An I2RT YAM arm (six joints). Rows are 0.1 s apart.
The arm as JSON. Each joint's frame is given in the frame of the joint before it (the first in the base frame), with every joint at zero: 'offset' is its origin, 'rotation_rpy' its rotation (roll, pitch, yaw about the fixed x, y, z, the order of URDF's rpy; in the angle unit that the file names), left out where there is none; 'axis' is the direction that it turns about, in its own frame. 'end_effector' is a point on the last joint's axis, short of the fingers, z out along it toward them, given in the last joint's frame.
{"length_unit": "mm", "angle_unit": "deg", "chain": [
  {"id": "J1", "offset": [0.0, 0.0, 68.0], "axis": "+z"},
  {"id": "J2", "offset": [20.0, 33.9, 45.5], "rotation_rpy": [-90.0, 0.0, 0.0], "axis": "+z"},
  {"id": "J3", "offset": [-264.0, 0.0, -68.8], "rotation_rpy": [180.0, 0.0, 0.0], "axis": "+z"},
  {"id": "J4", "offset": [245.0, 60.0, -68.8], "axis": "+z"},
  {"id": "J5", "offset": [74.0, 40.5, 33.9], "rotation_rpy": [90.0, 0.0, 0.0], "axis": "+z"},
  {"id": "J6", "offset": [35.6, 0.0, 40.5], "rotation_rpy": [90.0, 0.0, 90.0], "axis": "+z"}
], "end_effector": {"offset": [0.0, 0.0, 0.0], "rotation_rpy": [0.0, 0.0, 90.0]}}
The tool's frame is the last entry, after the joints.
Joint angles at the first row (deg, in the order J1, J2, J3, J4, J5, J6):
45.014 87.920 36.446 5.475 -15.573 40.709
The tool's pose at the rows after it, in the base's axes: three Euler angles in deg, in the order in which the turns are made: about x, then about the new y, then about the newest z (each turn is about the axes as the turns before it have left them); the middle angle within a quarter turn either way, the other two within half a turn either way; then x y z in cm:
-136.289 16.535 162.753 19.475 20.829 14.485
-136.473 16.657 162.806 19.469 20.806 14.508
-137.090 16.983 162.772 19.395 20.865 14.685
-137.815 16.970 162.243 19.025 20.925 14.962
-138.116 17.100 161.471 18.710 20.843 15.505
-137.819 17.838 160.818 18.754 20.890 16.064
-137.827 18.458 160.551 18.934 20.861 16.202
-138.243 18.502 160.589 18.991 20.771 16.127
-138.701 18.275 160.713 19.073 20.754 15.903
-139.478 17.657 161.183 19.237 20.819 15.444
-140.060 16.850 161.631 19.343 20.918 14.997
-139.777 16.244 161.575 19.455 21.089 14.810
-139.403 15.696 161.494 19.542 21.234 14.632
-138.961 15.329 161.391 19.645 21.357 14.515
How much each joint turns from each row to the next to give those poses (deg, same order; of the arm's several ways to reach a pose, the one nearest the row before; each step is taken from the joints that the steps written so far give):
0.000 -0.001 -0.087 0.109 0.086 0.022
-0.001 -0.088 0.022 -0.198 0.197 -0.024
0.285 -0.327 0.328 -0.939 0.787 -0.087
0.723 -0.917 0.131 -1.529 0.854 -0.348
0.415 -1.508 0.195 -1.812 0.546 -0.591
0.066 -0.809 0.592 -0.745 0.525 -0.371
-0.263 -0.022 0.262 0.001 0.350 -0.394
-0.198 0.086 0.000 -0.264 0.109 -0.306
-0.152 0.504 0.021 -0.042 -0.066 -0.239
-0.176 1.202 0.175 0.020 -0.241 -0.111
-0.064 1.159 0.153 0.066 -0.415 0.023
0.000 0.785 0.240 0.437 -0.655 -0.001
-0.001 0.678 0.132 0.546 -0.656 0.022
-0.044 0.548 0.132 0.569 -0.569 0.022

